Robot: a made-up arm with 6 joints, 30 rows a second.
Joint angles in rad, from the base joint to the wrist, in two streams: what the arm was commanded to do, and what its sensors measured. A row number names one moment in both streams.
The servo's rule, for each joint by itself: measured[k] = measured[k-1] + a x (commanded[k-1-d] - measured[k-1]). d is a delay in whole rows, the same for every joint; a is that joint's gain. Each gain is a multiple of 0.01, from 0.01 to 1. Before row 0 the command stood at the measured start. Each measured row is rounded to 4 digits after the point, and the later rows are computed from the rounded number. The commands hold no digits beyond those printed.
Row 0, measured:
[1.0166 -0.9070 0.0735 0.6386 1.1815 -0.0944]
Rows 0 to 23, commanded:
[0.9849 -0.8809 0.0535 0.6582 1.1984 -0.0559]
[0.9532 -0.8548 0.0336 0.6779 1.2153 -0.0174]
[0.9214 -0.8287 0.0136 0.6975 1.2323 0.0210]
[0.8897 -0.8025 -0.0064 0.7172 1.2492 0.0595]
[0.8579 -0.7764 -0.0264 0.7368 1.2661 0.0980]
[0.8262 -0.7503 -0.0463 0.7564 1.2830 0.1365]
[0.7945 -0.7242 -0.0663 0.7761 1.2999 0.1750]
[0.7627 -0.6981 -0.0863 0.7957 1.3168 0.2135]
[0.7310 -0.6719 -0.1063 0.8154 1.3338 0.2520]
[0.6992 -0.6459 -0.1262 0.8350 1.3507 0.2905]
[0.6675 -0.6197 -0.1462 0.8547 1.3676 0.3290]
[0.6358 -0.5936 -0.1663 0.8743 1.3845 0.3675]
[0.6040 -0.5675 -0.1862 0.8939 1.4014 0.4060]
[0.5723 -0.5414 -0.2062 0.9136 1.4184 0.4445]
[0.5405 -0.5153 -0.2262 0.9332 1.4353 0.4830]
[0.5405 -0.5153 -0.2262 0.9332 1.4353 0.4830]
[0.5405 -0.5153 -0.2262 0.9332 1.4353 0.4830]
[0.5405 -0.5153 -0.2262 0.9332 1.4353 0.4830]
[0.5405 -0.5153 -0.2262 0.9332 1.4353 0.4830]
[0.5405 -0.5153 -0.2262 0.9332 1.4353 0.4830]
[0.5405 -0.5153 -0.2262 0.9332 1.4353 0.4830]
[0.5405 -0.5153 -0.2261 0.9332 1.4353 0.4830]
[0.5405 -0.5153 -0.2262 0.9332 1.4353 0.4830]
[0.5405 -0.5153 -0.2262 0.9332 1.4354 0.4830]
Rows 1 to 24, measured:
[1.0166 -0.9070 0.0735 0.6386 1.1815 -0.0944]
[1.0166 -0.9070 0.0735 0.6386 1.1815 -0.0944]
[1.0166 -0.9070 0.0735 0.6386 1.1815 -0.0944]
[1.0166 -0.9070 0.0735 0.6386 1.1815 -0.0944]
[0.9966 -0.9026 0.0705 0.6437 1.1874 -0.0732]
[0.9693 -0.8945 0.0650 0.6526 1.1972 -0.0425]
[0.9391 -0.8833 0.0573 0.6643 1.2095 -0.0076]
[0.9080 -0.8696 0.0477 0.6781 1.2234 0.0293]
[0.8764 -0.8538 0.0366 0.6934 1.2383 0.0671]
[0.8448 -0.8362 0.0242 0.7098 1.2539 0.1053]
[0.8131 -0.8172 0.0106 0.7270 1.2700 0.1436]
[0.7813 -0.7970 -0.0039 0.7449 1.2864 0.1820]
[0.7496 -0.7757 -0.0193 0.7632 1.3030 0.2205]
[0.7178 -0.7536 -0.0353 0.7819 1.3197 0.2590]
[0.6861 -0.7308 -0.0519 0.8008 1.3365 0.2975]
[0.6544 -0.7075 -0.0691 0.8199 1.3533 0.3360]
[0.6226 -0.6837 -0.0867 0.8391 1.3701 0.3745]
[0.5909 -0.6595 -0.1046 0.8585 1.3870 0.4130]
[0.5591 -0.6350 -0.1228 0.8779 1.4039 0.4515]
[0.5474 -0.6147 -0.1383 0.8923 1.4149 0.4688]
[0.5431 -0.5978 -0.1515 0.9029 1.4220 0.4766]
[0.5415 -0.5838 -0.1627 0.9108 1.4267 0.4801]
[0.5409 -0.5722 -0.1722 0.9166 1.4297 0.4817]
[0.5406 -0.5625 -0.1803 0.9209 1.4317 0.4824]
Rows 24 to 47, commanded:
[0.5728 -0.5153 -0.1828 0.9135 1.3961 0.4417]
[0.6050 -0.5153 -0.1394 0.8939 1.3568 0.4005]
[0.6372 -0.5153 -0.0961 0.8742 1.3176 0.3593]
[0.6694 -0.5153 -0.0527 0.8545 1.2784 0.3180]
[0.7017 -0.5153 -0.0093 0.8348 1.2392 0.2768]
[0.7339 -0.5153 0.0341 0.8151 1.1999 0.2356]
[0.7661 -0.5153 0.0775 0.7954 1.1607 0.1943]
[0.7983 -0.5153 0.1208 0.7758 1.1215 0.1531]
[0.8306 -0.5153 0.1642 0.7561 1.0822 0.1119]
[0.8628 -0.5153 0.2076 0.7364 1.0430 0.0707]
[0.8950 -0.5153 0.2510 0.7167 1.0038 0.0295]
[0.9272 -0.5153 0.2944 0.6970 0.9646 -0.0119]
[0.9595 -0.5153 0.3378 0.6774 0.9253 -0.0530]
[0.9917 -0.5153 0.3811 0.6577 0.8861 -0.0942]
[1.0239 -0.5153 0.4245 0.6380 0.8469 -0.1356]
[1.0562 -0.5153 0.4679 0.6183 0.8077 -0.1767]
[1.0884 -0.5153 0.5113 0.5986 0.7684 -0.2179]
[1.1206 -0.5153 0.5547 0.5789 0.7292 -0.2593]
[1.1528 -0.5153 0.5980 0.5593 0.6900 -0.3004]
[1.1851 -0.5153 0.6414 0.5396 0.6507 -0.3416]
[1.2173 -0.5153 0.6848 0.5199 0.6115 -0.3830]
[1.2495 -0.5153 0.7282 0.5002 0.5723 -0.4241]
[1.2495 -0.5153 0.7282 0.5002 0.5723 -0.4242]
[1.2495 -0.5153 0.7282 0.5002 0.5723 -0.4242]
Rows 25 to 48, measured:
[0.5405 -0.5545 -0.1872 0.9241 1.4330 0.4827]
[0.5405 -0.5478 -0.1930 0.9265 1.4338 0.4829]
[0.5405 -0.5423 -0.1980 0.9282 1.4343 0.4830]
[0.5405 -0.5377 -0.2022 0.9295 1.4347 0.4830]
[0.5608 -0.5339 -0.1993 0.9253 1.4212 0.4603]
[0.5886 -0.5307 -0.1903 0.9171 1.3987 0.4274]
[0.6192 -0.5281 -0.1762 0.9059 1.3703 0.3899]
[0.6508 -0.5259 -0.1577 0.8925 1.3381 0.3504]
[0.6829 -0.5241 -0.1354 0.8775 1.3035 0.3099]
[0.7150 -0.5226 -0.1100 0.8613 1.2672 0.2690]
[0.7472 -0.5214 -0.0819 0.8442 1.2299 0.2279]
[0.7794 -0.5204 -0.0515 0.8264 1.1920 0.1868]
[0.8117 -0.5195 -0.0191 0.8081 1.1536 0.1456]
[0.8439 -0.5188 0.0149 0.7895 1.1149 0.1044]
[0.8761 -0.5182 0.0503 0.7706 1.0760 0.0632]
[0.9083 -0.5177 0.0869 0.7515 1.0370 0.0219]
[0.9406 -0.5173 0.1245 0.7322 0.9979 -0.0193]
[0.9728 -0.5170 0.1630 0.7128 0.9588 -0.0605]
[1.0050 -0.5167 0.2022 0.6934 0.9196 -0.1018]
[1.0373 -0.5165 0.2421 0.6739 0.8804 -0.1430]
[1.0695 -0.5163 0.2825 0.6543 0.8412 -0.1842]
[1.1017 -0.5161 0.3233 0.6347 0.8020 -0.2255]
[1.1339 -0.5160 0.3645 0.6151 0.7628 -0.2667]
[1.1662 -0.5159 0.4060 0.5955 0.7236 -0.3079]

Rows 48 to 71, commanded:
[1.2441 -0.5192 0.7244 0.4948 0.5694 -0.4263]
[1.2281 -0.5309 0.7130 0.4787 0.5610 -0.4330]
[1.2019 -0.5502 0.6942 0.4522 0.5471 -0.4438]
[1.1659 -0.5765 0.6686 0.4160 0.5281 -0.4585]
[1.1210 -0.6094 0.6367 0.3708 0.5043 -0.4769]
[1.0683 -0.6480 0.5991 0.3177 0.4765 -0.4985]
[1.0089 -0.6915 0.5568 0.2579 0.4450 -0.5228]
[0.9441 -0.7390 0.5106 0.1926 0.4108 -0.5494]
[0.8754 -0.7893 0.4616 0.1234 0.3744 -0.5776]
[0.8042 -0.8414 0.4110 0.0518 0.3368 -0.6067]
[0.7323 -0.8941 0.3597 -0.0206 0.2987 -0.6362]
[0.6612 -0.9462 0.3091 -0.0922 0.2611 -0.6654]
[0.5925 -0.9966 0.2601 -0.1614 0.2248 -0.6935]
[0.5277 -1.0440 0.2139 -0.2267 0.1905 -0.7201]
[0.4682 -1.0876 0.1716 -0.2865 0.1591 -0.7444]
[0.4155 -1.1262 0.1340 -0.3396 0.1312 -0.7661]
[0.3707 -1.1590 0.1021 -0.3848 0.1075 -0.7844]
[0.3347 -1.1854 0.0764 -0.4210 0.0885 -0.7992]
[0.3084 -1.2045 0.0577 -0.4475 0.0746 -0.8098]
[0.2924 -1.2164 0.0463 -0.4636 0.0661 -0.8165]
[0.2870 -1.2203 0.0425 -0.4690 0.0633 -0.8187]
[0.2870 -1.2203 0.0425 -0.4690 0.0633 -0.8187]
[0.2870 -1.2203 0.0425 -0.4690 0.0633 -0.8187]
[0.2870 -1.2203 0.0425 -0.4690 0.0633 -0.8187]
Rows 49 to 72, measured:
[1.1984 -0.5158 0.4478 0.5758 0.6844 -0.3492]
[1.2306 -0.5157 0.4899 0.5561 0.6452 -0.3904]
[1.2425 -0.5156 0.5256 0.5416 0.6197 -0.4090]
[1.2469 -0.5155 0.5560 0.5308 0.6031 -0.4174]
[1.2451 -0.5161 0.5813 0.5214 0.5913 -0.4223]
[1.2344 -0.5186 0.6011 0.5103 0.5807 -0.4282]
[1.2139 -0.5240 0.6151 0.4952 0.5689 -0.4368]
[1.1837 -0.5329 0.6231 0.4746 0.5546 -0.4487]
[1.1442 -0.5459 0.6251 0.4476 0.5370 -0.4642]
[1.0964 -0.5633 0.6212 0.4138 0.5158 -0.4831]
[1.0413 -0.5851 0.6115 0.3733 0.4910 -0.5049]
[0.9801 -0.6113 0.5964 0.3263 0.4629 -0.5294]
[0.9141 -0.6416 0.5762 0.2735 0.4319 -0.5559]
[0.8449 -0.6756 0.5514 0.2159 0.3986 -0.5838]
[0.7740 -0.7127 0.5226 0.1544 0.3636 -0.6126]
[0.7029 -0.7524 0.4906 0.0903 0.3277 -0.6416]
[0.6333 -0.7939 0.4560 0.0249 0.2917 -0.6701]
[0.5668 -0.8364 0.4197 -0.0405 0.2563 -0.6976]
[0.5047 -0.8791 0.3825 -0.1045 0.2223 -0.7233]
[0.4485 -0.9211 0.3452 -0.1656 0.1904 -0.7468]
[0.3995 -0.9615 0.3087 -0.2226 0.1614 -0.7675]
[0.3587 -0.9996 0.2739 -0.2742 0.1359 -0.7849]
[0.3270 -1.0344 0.2415 -0.3193 0.1144 -0.7986]
[0.3052 -1.0653 0.2122 -0.3568 0.0975 -0.8084]

